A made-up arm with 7 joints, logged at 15 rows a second.
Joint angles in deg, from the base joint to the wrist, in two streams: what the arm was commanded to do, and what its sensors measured. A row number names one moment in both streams.
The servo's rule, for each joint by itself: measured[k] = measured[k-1] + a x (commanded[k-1-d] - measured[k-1]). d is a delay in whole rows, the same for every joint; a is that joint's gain. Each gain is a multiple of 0.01, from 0.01 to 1. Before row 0 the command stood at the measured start. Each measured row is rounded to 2 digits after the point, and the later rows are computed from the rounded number. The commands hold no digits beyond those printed.
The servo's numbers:
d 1
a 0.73 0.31 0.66 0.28 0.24 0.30 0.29
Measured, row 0:
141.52 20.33 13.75 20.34 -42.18 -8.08 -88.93
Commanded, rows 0 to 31:
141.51 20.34 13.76 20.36 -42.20 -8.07 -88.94
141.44 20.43 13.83 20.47 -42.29 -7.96 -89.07
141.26 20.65 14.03 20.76 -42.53 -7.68 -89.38
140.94 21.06 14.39 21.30 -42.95 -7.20 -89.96
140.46 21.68 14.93 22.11 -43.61 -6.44 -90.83
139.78 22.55 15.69 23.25 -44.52 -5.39 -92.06
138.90 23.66 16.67 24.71 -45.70 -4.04 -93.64
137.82 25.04 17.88 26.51 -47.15 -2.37 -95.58
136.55 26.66 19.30 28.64 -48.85 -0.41 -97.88
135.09 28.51 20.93 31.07 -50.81 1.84 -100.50
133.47 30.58 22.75 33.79 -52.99 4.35 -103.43
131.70 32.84 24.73 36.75 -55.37 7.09 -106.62
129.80 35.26 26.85 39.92 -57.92 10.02 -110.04
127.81 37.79 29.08 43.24 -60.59 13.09 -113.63
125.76 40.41 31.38 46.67 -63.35 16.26 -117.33
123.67 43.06 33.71 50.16 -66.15 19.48 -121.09
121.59 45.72 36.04 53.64 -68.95 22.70 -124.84
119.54 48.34 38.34 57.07 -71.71 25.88 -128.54
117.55 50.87 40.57 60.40 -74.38 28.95 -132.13
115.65 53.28 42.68 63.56 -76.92 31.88 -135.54
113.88 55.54 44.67 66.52 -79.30 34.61 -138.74
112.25 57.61 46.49 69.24 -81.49 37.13 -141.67
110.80 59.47 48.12 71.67 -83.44 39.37 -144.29
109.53 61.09 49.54 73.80 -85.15 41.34 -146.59
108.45 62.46 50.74 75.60 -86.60 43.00 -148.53
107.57 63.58 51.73 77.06 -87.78 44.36 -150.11
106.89 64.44 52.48 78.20 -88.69 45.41 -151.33
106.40 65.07 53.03 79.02 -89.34 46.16 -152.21
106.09 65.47 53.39 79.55 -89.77 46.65 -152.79
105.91 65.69 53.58 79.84 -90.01 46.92 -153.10
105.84 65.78 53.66 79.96 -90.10 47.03 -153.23
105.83 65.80 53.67 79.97 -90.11 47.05 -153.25
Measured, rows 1 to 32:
141.52 20.33 13.75 20.34 -42.18 -8.08 -88.93
141.51 20.33 13.76 20.35 -42.18 -8.08 -88.93
141.46 20.36 13.81 20.38 -42.21 -8.04 -88.97
141.31 20.45 13.96 20.49 -42.29 -7.93 -89.09
141.04 20.64 14.24 20.72 -42.45 -7.71 -89.34
140.62 20.96 14.70 21.11 -42.73 -7.33 -89.77
140.01 21.45 15.35 21.71 -43.16 -6.75 -90.43
139.20 22.14 16.22 22.55 -43.77 -5.94 -91.36
138.19 23.04 17.32 23.66 -44.58 -4.87 -92.58
136.99 24.16 18.63 25.05 -45.60 -3.53 -94.12
135.60 25.51 20.15 26.74 -46.85 -1.92 -95.97
134.05 27.08 21.87 28.71 -48.32 -0.04 -98.13
132.33 28.87 23.76 30.96 -50.01 2.10 -100.59
130.48 30.85 25.80 33.47 -51.91 4.48 -103.33
128.53 33.00 27.96 36.21 -53.99 7.06 -106.32
126.51 35.30 30.22 39.14 -56.24 9.82 -109.51
124.44 37.71 32.52 42.23 -58.62 12.72 -112.87
122.36 40.19 34.84 45.42 -61.10 15.71 -116.34
120.30 42.72 37.15 48.68 -63.65 18.76 -119.88
118.29 45.25 39.41 51.96 -66.23 21.82 -123.43
116.36 47.74 41.57 55.21 -68.80 24.84 -126.94
114.55 50.16 43.62 58.38 -71.32 27.77 -130.36
112.87 52.47 45.51 61.42 -73.76 30.58 -133.64
111.36 54.64 47.23 64.29 -76.08 33.22 -136.73
110.02 56.64 48.75 66.95 -78.26 35.66 -139.59
108.87 58.44 50.06 69.37 -80.26 37.86 -142.18
107.92 60.03 51.16 71.52 -82.06 39.81 -144.48
107.17 61.40 52.03 73.39 -83.65 41.49 -146.47
106.61 62.54 52.69 74.97 -85.02 42.89 -148.13
106.23 63.45 53.15 76.25 -86.16 44.02 -149.48
106.00 64.14 53.43 77.26 -87.08 44.89 -150.53
105.88 64.65 53.58 78.02 -87.80 45.53 -151.31

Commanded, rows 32 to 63:
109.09 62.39 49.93 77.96 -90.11 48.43 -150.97
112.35 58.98 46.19 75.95 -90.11 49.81 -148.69
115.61 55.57 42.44 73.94 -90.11 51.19 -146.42
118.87 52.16 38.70 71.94 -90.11 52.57 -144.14
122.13 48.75 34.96 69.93 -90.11 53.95 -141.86
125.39 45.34 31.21 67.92 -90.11 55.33 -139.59
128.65 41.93 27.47 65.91 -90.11 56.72 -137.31
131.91 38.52 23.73 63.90 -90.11 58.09 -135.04
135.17 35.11 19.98 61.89 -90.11 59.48 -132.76
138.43 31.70 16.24 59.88 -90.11 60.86 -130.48
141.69 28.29 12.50 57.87 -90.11 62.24 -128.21
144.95 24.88 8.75 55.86 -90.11 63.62 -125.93
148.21 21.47 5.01 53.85 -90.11 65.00 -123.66
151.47 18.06 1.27 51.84 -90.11 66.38 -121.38
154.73 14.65 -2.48 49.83 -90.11 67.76 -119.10
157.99 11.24 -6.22 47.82 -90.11 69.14 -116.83
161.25 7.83 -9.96 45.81 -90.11 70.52 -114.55
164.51 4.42 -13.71 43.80 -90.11 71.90 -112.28
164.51 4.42 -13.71 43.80 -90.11 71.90 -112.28
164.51 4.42 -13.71 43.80 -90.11 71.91 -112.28
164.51 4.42 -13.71 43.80 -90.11 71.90 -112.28
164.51 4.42 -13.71 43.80 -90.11 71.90 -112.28
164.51 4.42 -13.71 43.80 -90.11 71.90 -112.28
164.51 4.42 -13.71 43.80 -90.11 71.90 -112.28
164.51 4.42 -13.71 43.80 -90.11 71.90 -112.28
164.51 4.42 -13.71 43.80 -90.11 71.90 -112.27
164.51 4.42 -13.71 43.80 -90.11 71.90 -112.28
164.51 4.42 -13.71 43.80 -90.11 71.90 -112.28
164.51 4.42 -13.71 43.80 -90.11 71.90 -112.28
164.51 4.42 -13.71 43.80 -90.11 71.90 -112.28
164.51 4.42 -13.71 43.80 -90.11 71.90 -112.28
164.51 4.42 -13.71 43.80 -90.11 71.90 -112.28
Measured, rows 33 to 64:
105.84 65.01 53.64 78.57 -88.35 45.99 -151.87
108.21 64.20 51.19 78.40 -88.77 46.72 -151.61
111.23 62.58 47.89 77.71 -89.09 47.65 -150.76
114.43 60.41 44.29 76.65 -89.33 48.71 -149.50
117.67 57.85 40.60 75.33 -89.52 49.87 -147.95
120.93 55.03 36.88 73.82 -89.66 51.09 -146.18
124.19 52.03 33.14 72.17 -89.77 52.36 -144.27
127.45 48.90 29.40 70.42 -89.85 53.67 -142.25
130.71 45.68 25.66 68.59 -89.91 55.00 -140.16
133.97 42.40 21.91 66.71 -89.96 56.34 -138.01
137.23 39.08 18.17 64.80 -90.00 57.70 -135.83
140.49 35.74 14.43 62.86 -90.03 59.06 -133.62
143.75 32.37 10.68 60.90 -90.05 60.43 -131.39
147.01 28.99 6.94 58.93 -90.06 61.80 -129.15
150.27 25.60 3.20 56.94 -90.07 63.17 -126.90
153.53 22.21 -0.55 54.95 -90.08 64.55 -124.64
156.79 18.81 -4.29 52.95 -90.09 65.93 -122.38
160.05 15.41 -8.03 50.95 -90.09 67.31 -120.11
163.31 12.00 -11.78 48.95 -90.09 68.69 -117.84
164.19 9.65 -13.05 47.51 -90.09 69.65 -116.23
164.42 8.03 -13.49 46.47 -90.09 70.33 -115.08
164.49 6.91 -13.64 45.72 -90.09 70.80 -114.27
164.50 6.14 -13.69 45.18 -90.09 71.13 -113.69
164.51 5.61 -13.70 44.79 -90.09 71.36 -113.28
164.51 5.24 -13.71 44.51 -90.09 71.52 -112.99
164.51 4.99 -13.71 44.31 -90.09 71.63 -112.78
164.51 4.81 -13.71 44.17 -90.09 71.71 -112.63
164.51 4.69 -13.71 44.07 -90.09 71.77 -112.53
164.51 4.61 -13.71 43.99 -90.09 71.81 -112.46
164.51 4.55 -13.71 43.94 -90.09 71.84 -112.41
164.51 4.51 -13.71 43.90 -90.09 71.86 -112.37
164.51 4.48 -13.71 43.87 -90.09 71.87 -112.34

